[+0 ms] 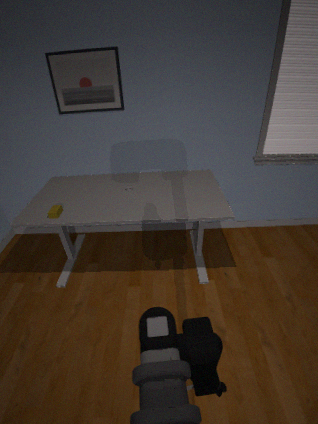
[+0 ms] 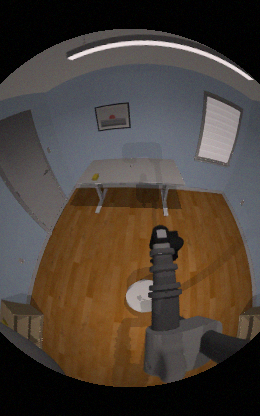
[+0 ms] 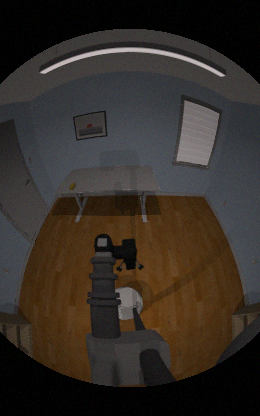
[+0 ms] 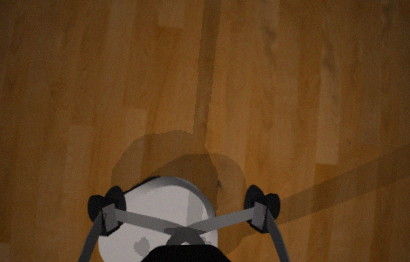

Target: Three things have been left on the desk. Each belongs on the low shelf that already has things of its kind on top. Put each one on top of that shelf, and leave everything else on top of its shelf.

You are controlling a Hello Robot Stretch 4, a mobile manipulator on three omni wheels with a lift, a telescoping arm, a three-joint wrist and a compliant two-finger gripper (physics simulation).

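Places are measured from the robot's base along level axes (x right, y up, z back), in millimetres.
Where they show: gripper, fingertip midpoint: (image 4: 185, 201); robot's base, origin of the base link: (image 2: 143, 294) (image 3: 124, 302).
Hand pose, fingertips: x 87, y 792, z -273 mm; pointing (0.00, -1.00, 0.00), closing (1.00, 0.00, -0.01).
Things, the pixels of their top centre, and the offset from my fingertips. Level surfaces: height alone.
- pale desk, its level: dy -99 mm
- yellow block, middle of its top: (image 1: 54, 209) (image 2: 94, 175) (image 3: 71, 184) dy -54, dx -731, dz -1127 mm
- tiny thing, middle of its top: (image 1: 128, 187) (image 2: 131, 164) dy -75, dx -221, dz -1407 mm
- wooden floor, its level: dy -818 mm
The pale desk (image 1: 100, 195) (image 2: 120, 175) (image 3: 100, 182) stands against the far wall. A yellow block (image 1: 55, 211) (image 2: 95, 176) (image 3: 72, 186) lies near its front left corner. A tiny thing (image 1: 129, 189) (image 2: 131, 166), too small to make out, lies farther back on the desk. My gripper (image 3: 130, 267) (image 4: 185, 201) is open and empty, well short of the desk, above the floor. Low wooden shelves show in part at the lower left (image 2: 22, 315) (image 3: 15, 340) and lower right (image 2: 249, 325) (image 3: 247, 320); a bit of yellow (image 2: 4, 321) shows on top of the left one.
My round white base (image 2: 137, 295) (image 3: 129, 305) (image 4: 160, 205) is below the arm. Desk legs (image 1: 67, 242) (image 1: 199, 240) with long feet stand on the wooden floor (image 1: 100, 325). A grey door (image 2: 25, 160) (image 3: 12, 175) is on the left wall, and a window (image 1: 292, 85) is on the far wall.
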